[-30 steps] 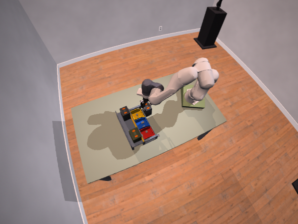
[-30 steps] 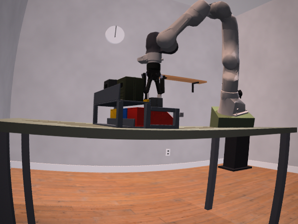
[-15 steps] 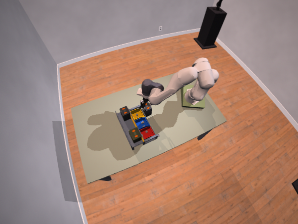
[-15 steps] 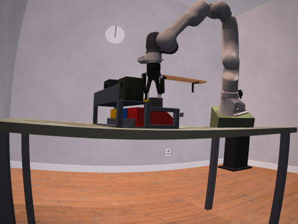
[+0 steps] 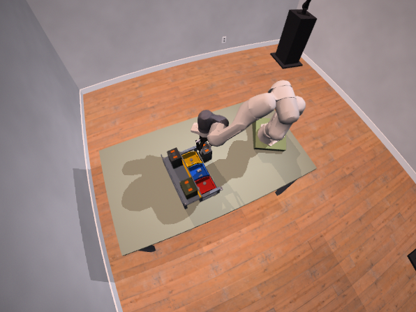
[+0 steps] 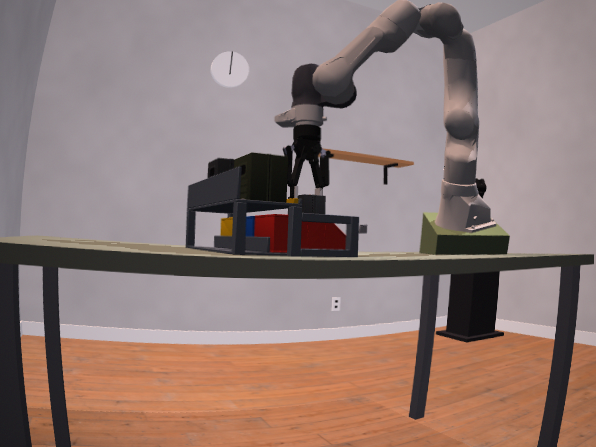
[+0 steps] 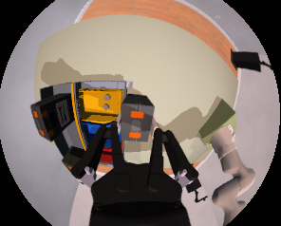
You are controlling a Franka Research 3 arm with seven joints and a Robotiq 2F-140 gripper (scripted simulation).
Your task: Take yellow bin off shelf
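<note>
Right now the black box is 50 mm below my hand. From my hand the other things lie so: yellow bin (130 mm ahead, 90 mm below, 10 mm to the left); red bin (240 mm to the left, 100 mm ahead, 90 mm below); blue bin (120 mm to the left, 110 mm ahead, 90 mm below).
</note>
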